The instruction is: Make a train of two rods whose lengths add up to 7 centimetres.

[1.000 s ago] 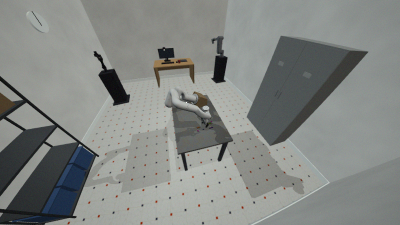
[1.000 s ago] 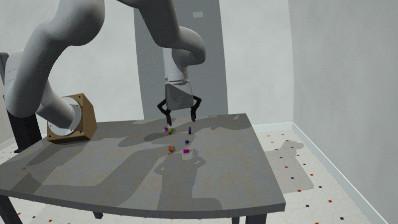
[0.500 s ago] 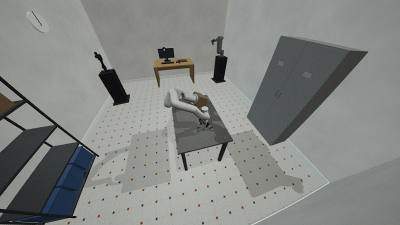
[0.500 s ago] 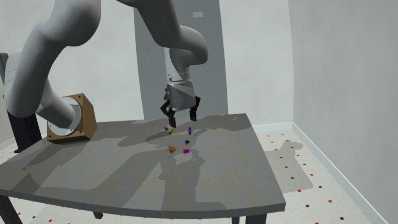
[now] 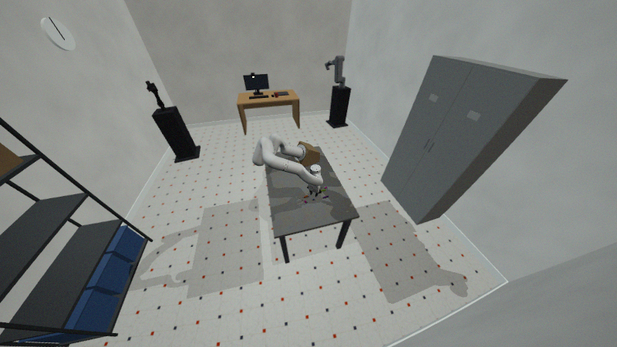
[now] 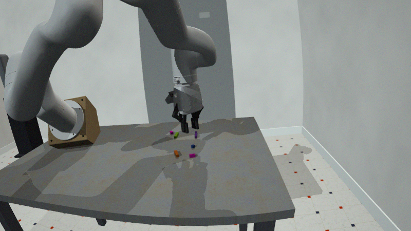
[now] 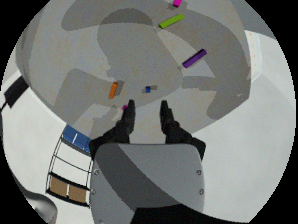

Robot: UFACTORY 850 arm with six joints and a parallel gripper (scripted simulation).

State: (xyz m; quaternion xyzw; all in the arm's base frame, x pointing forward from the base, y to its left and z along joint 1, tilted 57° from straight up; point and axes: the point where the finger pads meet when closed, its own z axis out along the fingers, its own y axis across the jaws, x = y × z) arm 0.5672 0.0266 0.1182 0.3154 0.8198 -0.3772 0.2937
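Right now the blue rod is 8 cm below my hand. The rest, counted from my hand: lime rod (14 cm to the left, 8 cm below, 7 cm behind); then orange rod (8 cm below, 6 cm behind, 5 cm to the right); then purple rod (12 cm to the left, 8 cm below, 2 cm ahead).
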